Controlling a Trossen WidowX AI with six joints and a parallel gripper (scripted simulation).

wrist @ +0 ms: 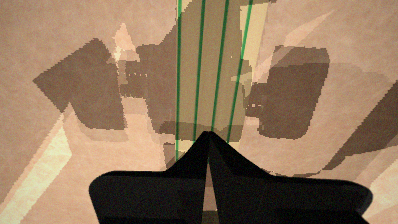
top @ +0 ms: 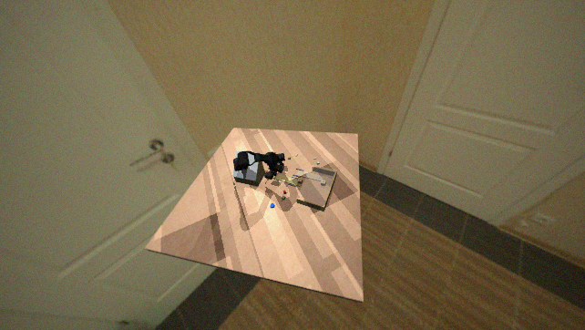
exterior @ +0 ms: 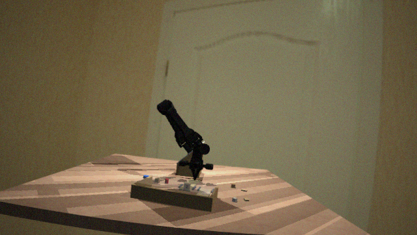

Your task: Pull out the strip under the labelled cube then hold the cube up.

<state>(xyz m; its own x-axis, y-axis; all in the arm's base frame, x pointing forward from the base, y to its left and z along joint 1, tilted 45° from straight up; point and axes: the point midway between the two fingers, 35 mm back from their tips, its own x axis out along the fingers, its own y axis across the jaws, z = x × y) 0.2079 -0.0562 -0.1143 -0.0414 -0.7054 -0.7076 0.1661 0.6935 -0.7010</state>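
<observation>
My gripper tip is 110 mm short of the red cylinder, 140 mm to the left of it and 10 mm below it. From my gripper tip the other things lie so: blue block: 60 mm ahead, 260 mm to the right.
</observation>
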